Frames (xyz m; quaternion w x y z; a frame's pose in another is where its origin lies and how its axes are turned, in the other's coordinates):
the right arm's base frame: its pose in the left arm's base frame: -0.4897 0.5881 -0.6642 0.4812 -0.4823 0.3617 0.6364
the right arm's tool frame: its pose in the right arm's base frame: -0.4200 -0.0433 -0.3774 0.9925 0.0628 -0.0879 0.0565
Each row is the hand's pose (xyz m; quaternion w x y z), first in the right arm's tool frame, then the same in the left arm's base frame.
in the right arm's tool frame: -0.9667 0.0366 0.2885 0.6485 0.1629 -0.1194 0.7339
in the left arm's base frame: -0.1788 0.0070 0.6279 0.0648 -0.2035 -0.5725 -0.7916
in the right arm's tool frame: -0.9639 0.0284 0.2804 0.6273 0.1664 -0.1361 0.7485
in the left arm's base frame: -0.1705 0.0025 0.6207 0.0777 -0.2301 -0.5637 -0.7895
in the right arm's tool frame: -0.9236 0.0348 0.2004 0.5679 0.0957 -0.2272 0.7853
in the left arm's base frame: -0.1760 -0.0544 0.5515 0.1239 -0.2925 -0.4607 -0.8287
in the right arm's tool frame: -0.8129 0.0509 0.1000 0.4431 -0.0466 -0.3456 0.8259
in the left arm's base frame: -0.2036 -0.1035 0.4121 0.2218 -0.3632 -0.2717 -0.8632
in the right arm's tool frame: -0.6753 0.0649 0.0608 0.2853 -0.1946 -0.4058 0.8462
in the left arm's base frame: -0.2422 -0.0867 0.2746 0.3471 -0.3960 -0.0879 -0.8456
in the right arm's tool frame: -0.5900 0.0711 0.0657 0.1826 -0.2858 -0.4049 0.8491
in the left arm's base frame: -0.2672 -0.0495 0.2016 0.4351 -0.3888 0.0118 -0.8120
